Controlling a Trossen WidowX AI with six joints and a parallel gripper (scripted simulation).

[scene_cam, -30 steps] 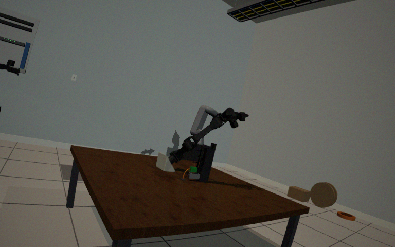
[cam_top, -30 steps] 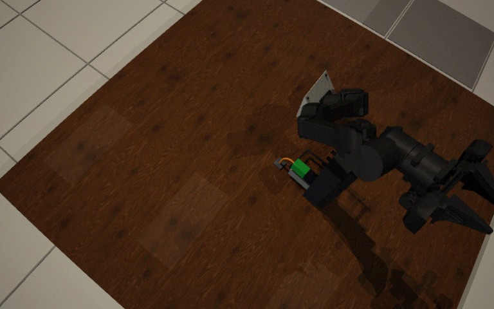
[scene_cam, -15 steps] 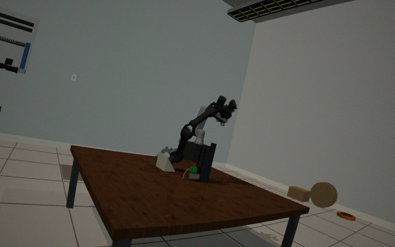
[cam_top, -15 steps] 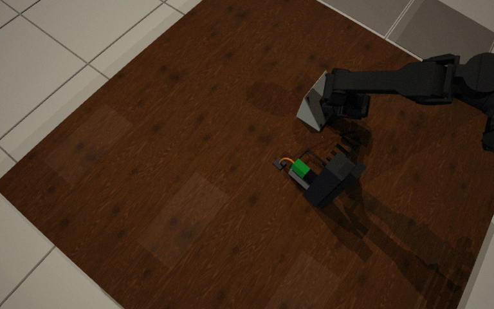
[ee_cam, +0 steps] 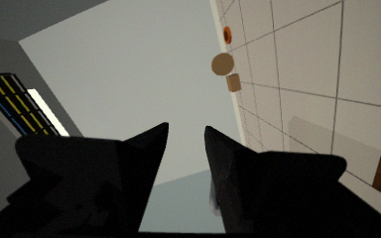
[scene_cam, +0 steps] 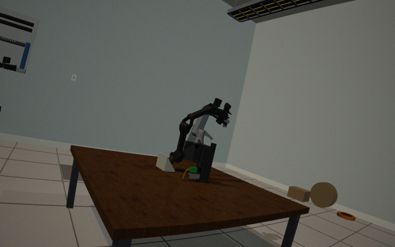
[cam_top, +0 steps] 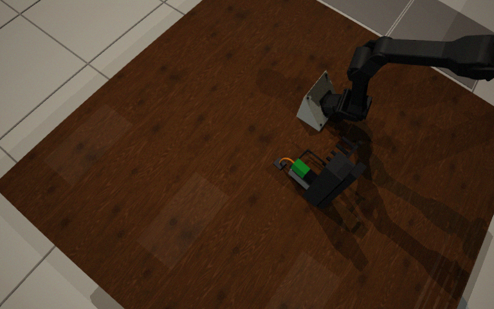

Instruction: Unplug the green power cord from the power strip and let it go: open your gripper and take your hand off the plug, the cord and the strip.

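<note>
Right now my gripper tip is 220 mm short of the green plug, 390 mm to the left of it and 430 mm above it. The rest, counted from my gripper tip: black power strip 230 mm ahead, 320 mm to the right, 400 mm below.
</note>
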